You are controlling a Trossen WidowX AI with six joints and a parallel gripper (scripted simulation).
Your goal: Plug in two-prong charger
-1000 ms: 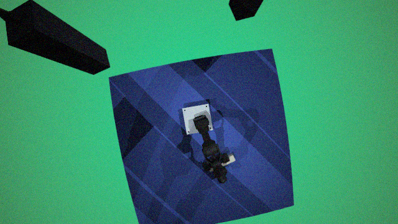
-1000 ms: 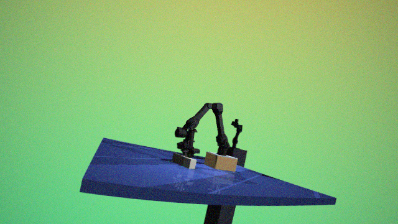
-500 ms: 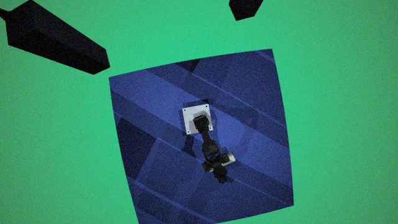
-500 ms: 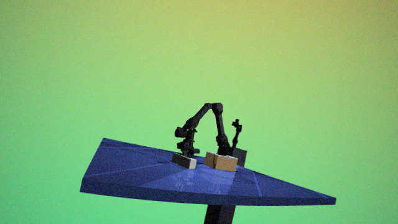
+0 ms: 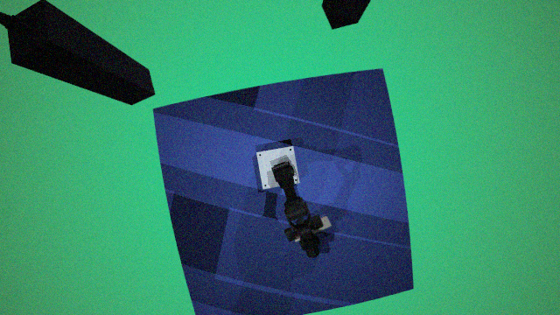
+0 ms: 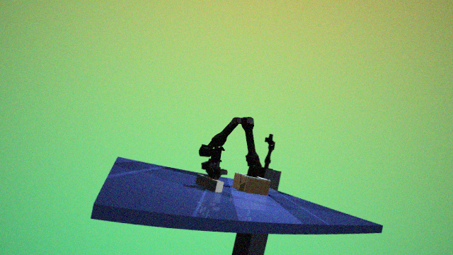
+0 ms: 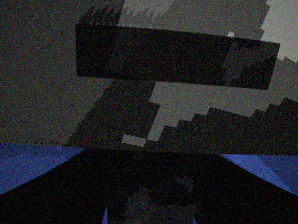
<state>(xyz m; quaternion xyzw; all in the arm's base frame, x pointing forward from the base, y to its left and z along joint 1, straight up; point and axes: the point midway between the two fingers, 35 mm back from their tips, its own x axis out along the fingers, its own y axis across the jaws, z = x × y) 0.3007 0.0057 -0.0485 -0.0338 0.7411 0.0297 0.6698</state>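
Right now my gripper tip is 20 mm short of the two-prong charger and 10 mm below it.
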